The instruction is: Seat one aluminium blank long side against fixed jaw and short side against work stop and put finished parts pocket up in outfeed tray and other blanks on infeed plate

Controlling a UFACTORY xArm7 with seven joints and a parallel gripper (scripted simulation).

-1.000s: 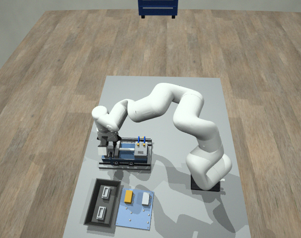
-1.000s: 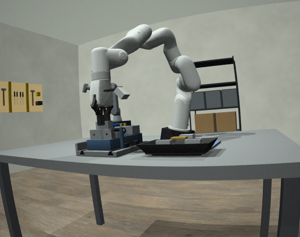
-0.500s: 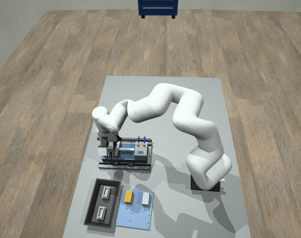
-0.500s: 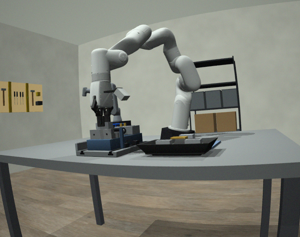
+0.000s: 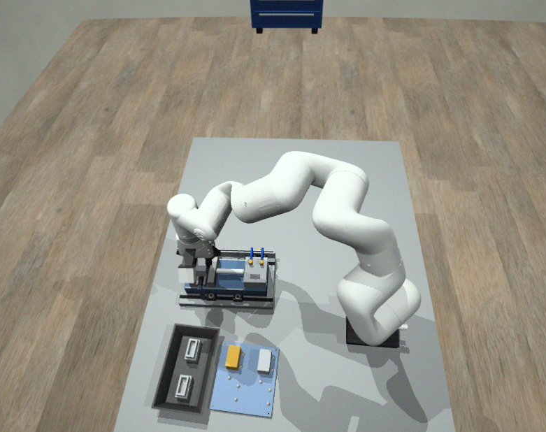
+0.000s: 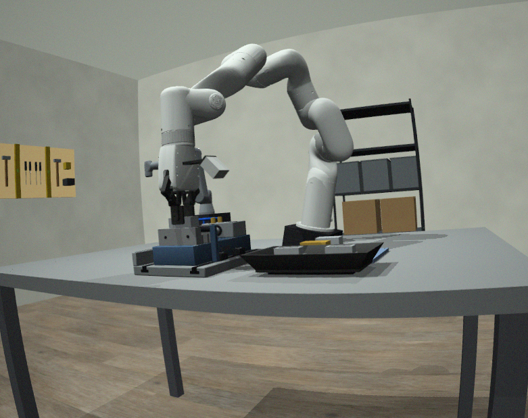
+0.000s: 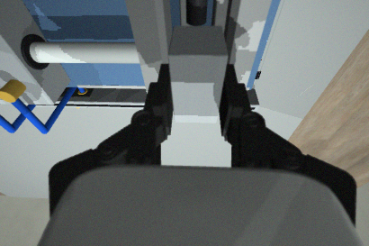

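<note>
The fixed jaw lies 5 cm below my hand, 3 cm ahead of it and 1 cm to the left of it. From my hand the other things lie so: white piston rod: 9 cm behind, 5 cm below, 1 cm to the right; then brass blank: 24 cm to the left, 15 cm behind, 10 cm below; then vise: 8 cm below, 7 cm behind.
</note>
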